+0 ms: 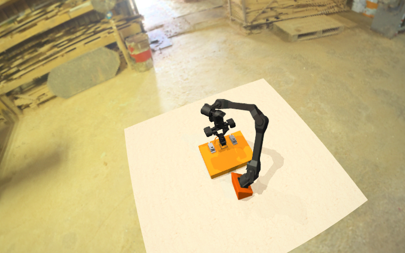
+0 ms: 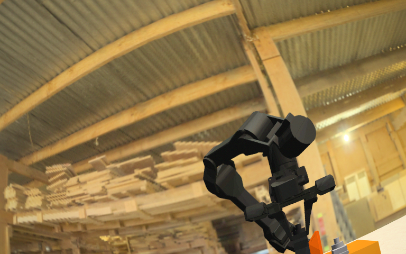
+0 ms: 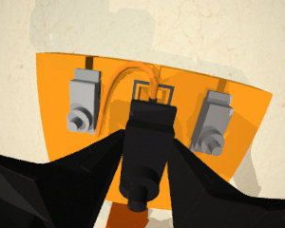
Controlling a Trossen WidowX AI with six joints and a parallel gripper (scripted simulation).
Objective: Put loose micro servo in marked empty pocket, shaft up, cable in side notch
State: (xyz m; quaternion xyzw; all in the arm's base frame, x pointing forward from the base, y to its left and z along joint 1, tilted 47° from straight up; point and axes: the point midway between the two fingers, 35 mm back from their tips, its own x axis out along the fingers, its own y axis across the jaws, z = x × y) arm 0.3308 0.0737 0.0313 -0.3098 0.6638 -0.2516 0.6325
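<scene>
The orange deck is 12 cm behind my gripper tip, 10 cm below it and 1 cm to the right of it.
</scene>
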